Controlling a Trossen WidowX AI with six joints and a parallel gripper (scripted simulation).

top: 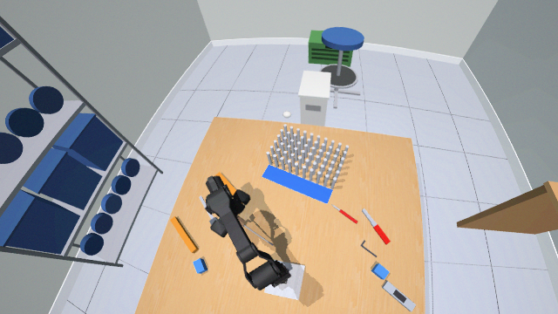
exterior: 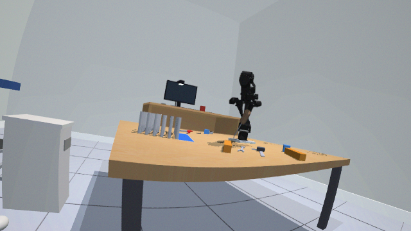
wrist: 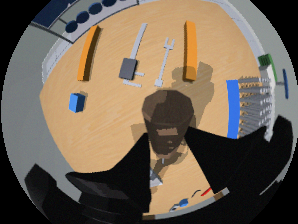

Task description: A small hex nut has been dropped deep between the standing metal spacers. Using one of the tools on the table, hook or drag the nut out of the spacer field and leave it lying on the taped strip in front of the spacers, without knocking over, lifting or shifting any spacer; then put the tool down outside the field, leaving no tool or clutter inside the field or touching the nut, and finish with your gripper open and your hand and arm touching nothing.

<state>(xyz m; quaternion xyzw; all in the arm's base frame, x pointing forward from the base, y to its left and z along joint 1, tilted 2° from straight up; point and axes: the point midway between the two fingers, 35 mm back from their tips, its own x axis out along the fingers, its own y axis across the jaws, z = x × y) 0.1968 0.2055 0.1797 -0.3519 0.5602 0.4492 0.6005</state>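
Now: the blue taped strip 26 cm ahead of my gripper tip, 22 cm to the right of it and 17 cm below it. From my gripper tip the other things lie so: red screwdriver: 45 cm to the right, 16 cm below, 14 cm ahead; brown-handled hook tool: 8 cm to the right, 7 cm below, 3 cm behind; small wrench: 16 cm below, 12 cm to the left, 9 cm ahead.
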